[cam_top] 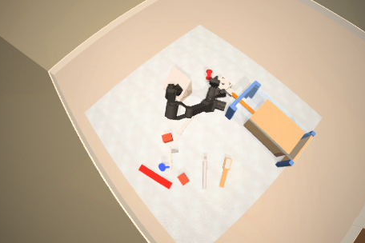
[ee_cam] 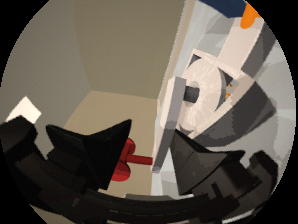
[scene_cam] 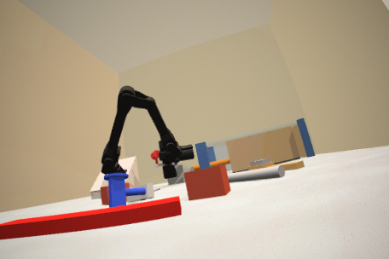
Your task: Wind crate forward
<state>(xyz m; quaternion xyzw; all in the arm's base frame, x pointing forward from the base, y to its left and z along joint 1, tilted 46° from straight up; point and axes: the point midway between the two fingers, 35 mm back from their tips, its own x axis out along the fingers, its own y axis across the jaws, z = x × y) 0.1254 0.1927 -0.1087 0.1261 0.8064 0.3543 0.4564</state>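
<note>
My gripper tip is now 20 mm to the left of the winch handle, 10 mm past it and 10 mm above it. The rest, counted from my gripper tip: grey winch 100 mm below, 30 mm ahead, 20 mm to the left; red knob 40 mm to the right, 30 mm behind, 20 mm above; blue frame post 200 mm ahead, 40 mm to the left, 20 mm below.
</note>
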